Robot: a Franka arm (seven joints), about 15 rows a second.
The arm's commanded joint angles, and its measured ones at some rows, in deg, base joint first. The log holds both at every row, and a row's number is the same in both.
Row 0, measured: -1.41 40.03 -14.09 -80.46 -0.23 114.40 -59.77
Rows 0 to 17, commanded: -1.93 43.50 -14.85 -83.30 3.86 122.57 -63.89; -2.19 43.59 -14.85 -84.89 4.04 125.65 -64.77; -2.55 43.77 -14.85 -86.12 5.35 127.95 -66.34; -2.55 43.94 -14.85 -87.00 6.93 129.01 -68.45; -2.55 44.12 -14.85 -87.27 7.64 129.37 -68.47; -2.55 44.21 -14.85 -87.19 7.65 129.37 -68.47; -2.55 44.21 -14.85 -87.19 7.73 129.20 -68.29; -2.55 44.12 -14.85 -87.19 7.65 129.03 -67.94; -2.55 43.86 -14.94 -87.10 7.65 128.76 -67.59; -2.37 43.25 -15.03 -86.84 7.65 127.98 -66.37; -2.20 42.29 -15.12 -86.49 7.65 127.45 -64.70; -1.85 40.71 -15.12 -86.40 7.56 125.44 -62.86; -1.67 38.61 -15.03 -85.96 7.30 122.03 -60.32; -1.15 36.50 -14.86 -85.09 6.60 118.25 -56.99; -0.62 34.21 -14.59 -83.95 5.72 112.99 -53.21; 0.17 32.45 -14.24 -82.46 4.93 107.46 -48.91; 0.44 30.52 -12.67 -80.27 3.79 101.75 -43.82; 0.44 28.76 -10.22 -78.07 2.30 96.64 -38.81
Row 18, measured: -0.40 35.71 -14.46 -81.48 5.79 109.87 -51.42
